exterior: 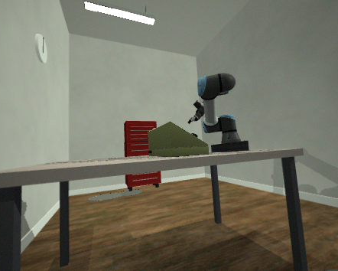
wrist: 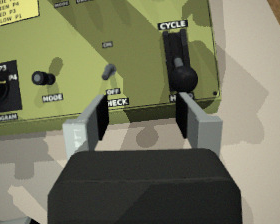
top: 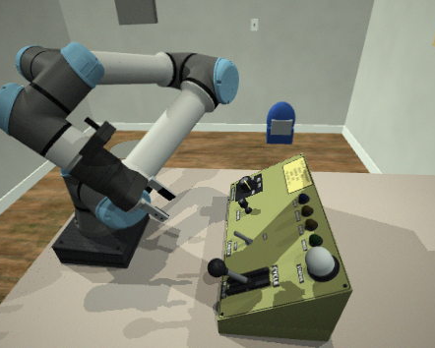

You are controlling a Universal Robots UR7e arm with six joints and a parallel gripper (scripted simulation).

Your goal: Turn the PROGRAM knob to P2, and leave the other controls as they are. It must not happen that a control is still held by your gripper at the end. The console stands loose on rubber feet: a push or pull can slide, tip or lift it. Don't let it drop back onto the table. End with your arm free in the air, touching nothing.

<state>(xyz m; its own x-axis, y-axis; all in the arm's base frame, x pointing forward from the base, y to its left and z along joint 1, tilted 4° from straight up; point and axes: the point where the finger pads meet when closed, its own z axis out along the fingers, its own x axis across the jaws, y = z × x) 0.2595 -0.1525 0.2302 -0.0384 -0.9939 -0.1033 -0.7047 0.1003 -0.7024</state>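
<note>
Right now the mode knob is 170 mm ahead of my hand, 190 mm to the left of it and 160 mm below it. Also, from my hand: olive console 210 mm ahead, 130 mm to the left, 190 mm below; check toggle 170 mm ahead, 70 mm to the left, 170 mm below; ball-handled lever 140 mm ahead, 50 mm to the right, 160 mm below.
</note>
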